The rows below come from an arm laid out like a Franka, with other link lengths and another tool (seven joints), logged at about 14 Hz.
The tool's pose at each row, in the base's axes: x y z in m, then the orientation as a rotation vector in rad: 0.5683 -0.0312 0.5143 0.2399 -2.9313 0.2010; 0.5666 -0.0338 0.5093 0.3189 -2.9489 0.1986; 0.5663 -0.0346 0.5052 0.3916 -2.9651 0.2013; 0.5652 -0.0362 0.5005 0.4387 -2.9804 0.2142; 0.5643 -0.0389 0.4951 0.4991 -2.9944 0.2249; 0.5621 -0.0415 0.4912 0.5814 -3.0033 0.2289; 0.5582 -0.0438 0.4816 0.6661 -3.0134 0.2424; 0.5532 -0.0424 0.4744 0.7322 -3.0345 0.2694; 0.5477 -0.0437 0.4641 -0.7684 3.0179 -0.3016; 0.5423 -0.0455 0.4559 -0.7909 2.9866 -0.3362
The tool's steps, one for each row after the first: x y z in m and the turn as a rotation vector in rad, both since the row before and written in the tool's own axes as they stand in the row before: 0.0010 -0.0017 0.0056 0.0046 -0.0279 -0.0500; -0.0003 -0.0002 0.0042 0.0077 -0.0272 -0.0450; 0.0007 -0.0007 0.0050 0.0128 -0.0229 -0.0273; 0.0008 -0.0016 0.0058 0.0120 -0.0250 -0.0357; 0.0024 -0.0012 0.0044 0.0085 -0.0263 -0.0499; 0.0035 0.0006 0.0100 0.0153 -0.0295 -0.0499; 0.0034 0.0044 0.0069 0.0246 -0.0359 -0.0349; 0.0050 0.0030 0.0102 0.0259 -0.0177 -0.0230; 0.0053 0.0026 0.0081 0.0285 -0.0162 -0.0170
